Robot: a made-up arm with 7 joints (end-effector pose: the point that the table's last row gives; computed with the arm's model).
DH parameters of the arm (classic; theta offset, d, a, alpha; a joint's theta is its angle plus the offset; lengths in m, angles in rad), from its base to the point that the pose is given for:
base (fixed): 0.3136 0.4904 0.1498 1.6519
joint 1: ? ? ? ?
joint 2: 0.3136 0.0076 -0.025 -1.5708
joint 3: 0 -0.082 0.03 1.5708
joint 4: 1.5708 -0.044 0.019 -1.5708
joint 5: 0.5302 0 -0.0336 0
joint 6: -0.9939 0 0.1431 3.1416
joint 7: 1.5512 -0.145 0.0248 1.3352
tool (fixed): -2.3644 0.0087 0 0
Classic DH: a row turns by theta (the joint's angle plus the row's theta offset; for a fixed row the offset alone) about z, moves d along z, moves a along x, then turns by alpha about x.
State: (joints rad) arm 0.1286 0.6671 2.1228 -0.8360 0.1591 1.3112 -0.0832
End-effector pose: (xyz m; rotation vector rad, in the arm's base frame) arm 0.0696 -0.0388 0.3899 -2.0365 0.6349 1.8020
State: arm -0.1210 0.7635 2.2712 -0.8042 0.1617 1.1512 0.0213
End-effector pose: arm 0.0629 -0.0542 0.4158 -1.8809 0.7563 2.2157
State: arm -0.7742 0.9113 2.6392 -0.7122 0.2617 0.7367 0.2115
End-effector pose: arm 0.0761 -0.0938 0.4898 0.8972 -0.7947 -2.4393
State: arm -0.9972 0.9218 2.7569 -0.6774 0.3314 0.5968 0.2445
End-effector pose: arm 0.0915 -0.1051 0.5127 0.5841 -0.7323 -2.3472
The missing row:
joint 1: 0 0.1329 0.048 1.4897
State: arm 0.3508 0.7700 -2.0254 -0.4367 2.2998 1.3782 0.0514
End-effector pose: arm 0.3234 -0.0582 0.6365 -1.1832 -0.8850 -2.5076
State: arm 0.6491 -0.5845 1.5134 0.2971 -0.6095 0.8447 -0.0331
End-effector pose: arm 0.2937 -0.0535 0.3741 0.5019 1.3559 -0.9226
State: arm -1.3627 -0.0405 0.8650 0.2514 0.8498 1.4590 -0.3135
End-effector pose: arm 0.1106 0.0787 0.6250 0.2447 1.3954 2.0847
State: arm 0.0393 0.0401 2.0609 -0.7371 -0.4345 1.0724 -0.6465
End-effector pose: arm 0.1384 -0.1868 0.4654 1.8614 0.1937 -2.1549
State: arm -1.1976 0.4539 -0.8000 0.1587 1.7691 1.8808 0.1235
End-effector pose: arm 0.2320 0.1581 0.3828 -1.3244 -2.4077 -0.5715
